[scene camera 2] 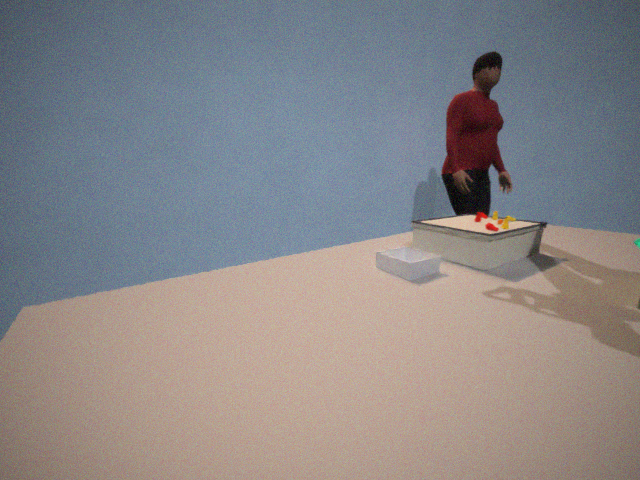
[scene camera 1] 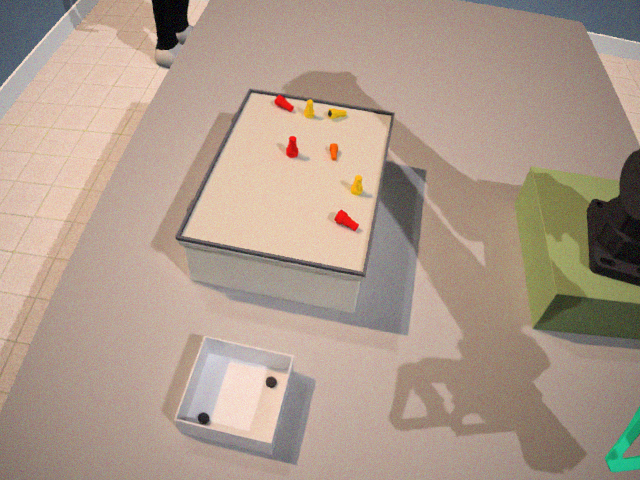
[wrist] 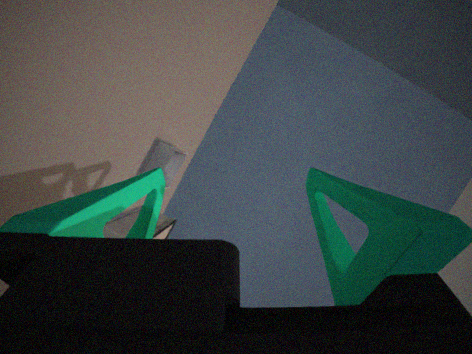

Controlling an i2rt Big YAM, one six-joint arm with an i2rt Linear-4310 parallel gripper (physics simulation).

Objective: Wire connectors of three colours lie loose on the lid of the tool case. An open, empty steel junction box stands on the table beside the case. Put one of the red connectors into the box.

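Places are measured from the arm's base along level axes (x ahead, y left, z up), in centimetres.
Pixels of known places: gripper, fingertip midpoint: (scene camera 1: 634, 477) (wrist: 235, 176); arm's base, link origin: (scene camera 1: 618, 245).
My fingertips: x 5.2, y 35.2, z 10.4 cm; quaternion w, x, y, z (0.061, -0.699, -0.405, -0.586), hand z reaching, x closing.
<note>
Ahead of a thing's pixels: the offset from my fingertips to its top centre.
Three red connectors are on the lid of the tool case @(dx +38.2, dy -32.9, dz -9.4 cm) (scene camera 1: 273, 206) (scene camera 2: 454, 248): one @(dx +43.7, dy -44.6, dz -8.1 cm) (scene camera 1: 283, 103) lies by the far edge, one @(dx +39.3, dy -35.3, dz -7.0 cm) (scene camera 1: 292, 147) stands upright near the middle, one @(dx +29.3, dy -25.7, dz -8.1 cm) (scene camera 1: 345, 220) (scene camera 2: 491, 226) lies near the front right corner. The junction box @(dx +34.9, dy -4.3, dz -14.5 cm) (scene camera 1: 235, 436) (scene camera 2: 400, 266) (wrist: 162, 155) stands on the table in front of the case, with two black round spots inside. My gripper (wrist: 235, 176) is open and empty, its green fingers wide apart, away from case and box; part of one finger shows at the lower right edge in scene camera 1.
Yellow connectors @(dx +39.7, dy -44.1, dz -7.3 cm) (scene camera 1: 309, 109) @(dx +35.9, dy -45.3, dz -8.2 cm) (scene camera 1: 337, 113) @(dx +29.5, dy -31.5, dz -7.3 cm) (scene camera 1: 357, 185) and an orange one @(dx +34.1, dy -37.1, dz -8.5 cm) (scene camera 1: 333, 151) share the lid. A green block (scene camera 1: 578, 310) under the black arm base stands right of the case. A person (scene camera 2: 474, 134) stands behind the table.
</note>
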